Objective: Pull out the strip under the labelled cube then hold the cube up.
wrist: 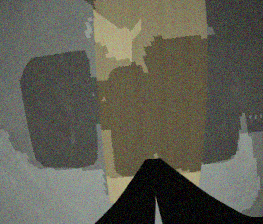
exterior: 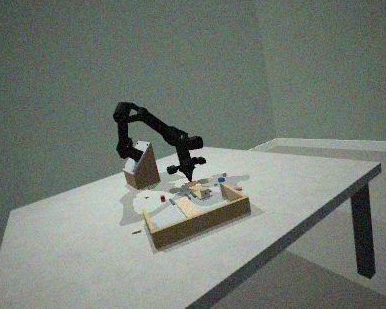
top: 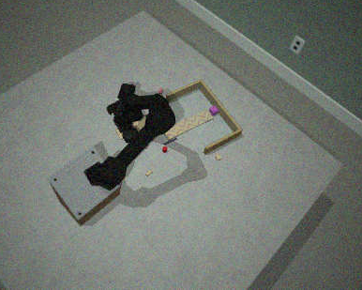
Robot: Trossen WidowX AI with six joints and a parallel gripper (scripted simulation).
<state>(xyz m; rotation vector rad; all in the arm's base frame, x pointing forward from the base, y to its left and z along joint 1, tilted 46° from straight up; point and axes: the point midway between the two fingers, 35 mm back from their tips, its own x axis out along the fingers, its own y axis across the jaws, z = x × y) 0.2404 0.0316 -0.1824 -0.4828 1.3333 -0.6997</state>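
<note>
Now: gripper tip 10 cm short of the tan strip and 2 cm to the left of it. From my gripper tip the other things lie so: red ball: 8 cm ahead, 18 cm to the right, 1 cm above; then white cube: 8 cm ahead, 15 cm to the left; then blue cylinder: 12 cm ahead, 10 cm to the left.
</note>
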